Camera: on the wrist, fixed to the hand. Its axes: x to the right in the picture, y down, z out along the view.
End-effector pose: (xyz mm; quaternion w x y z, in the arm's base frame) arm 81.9 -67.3 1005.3 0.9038 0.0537 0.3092 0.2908
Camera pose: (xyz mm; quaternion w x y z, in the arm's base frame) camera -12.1 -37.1 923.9 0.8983 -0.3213 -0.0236 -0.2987
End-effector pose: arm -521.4 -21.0 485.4 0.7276 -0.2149 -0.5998 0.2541
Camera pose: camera -410.7 15.8 432.8 0.4823 0.0991 -0.7811 -0.3841
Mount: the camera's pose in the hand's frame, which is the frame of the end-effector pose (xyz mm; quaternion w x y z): -0.3 48.7 -118.3 0.7005 -0.2531 -0.2217 -0.6293
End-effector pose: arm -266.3 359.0 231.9 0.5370 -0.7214 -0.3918 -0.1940
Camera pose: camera -212.1 243.6 242.5 0.0154 0.4377 0.7984 0.4131
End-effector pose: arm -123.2 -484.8 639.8 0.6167 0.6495 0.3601 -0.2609
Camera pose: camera -97.4 -366.9 682.1 0.5121 0.0144 0.5903 -0.6238
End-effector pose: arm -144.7 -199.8 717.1 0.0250 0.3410 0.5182 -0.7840
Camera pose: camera -65.2 -124.2 651.3 0.2747 0.2674 -0.7705 0.5094
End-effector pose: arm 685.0 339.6 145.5 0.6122 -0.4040 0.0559 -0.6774
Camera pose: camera 650.3 278.4 38.6 0.0873 0.6233 0.1794 0.7561
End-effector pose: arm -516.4 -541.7 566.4 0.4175 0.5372 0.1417 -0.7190
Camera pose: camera -402.3 -494.2 533.3 0.0074 0.0221 0.5268 -0.8497
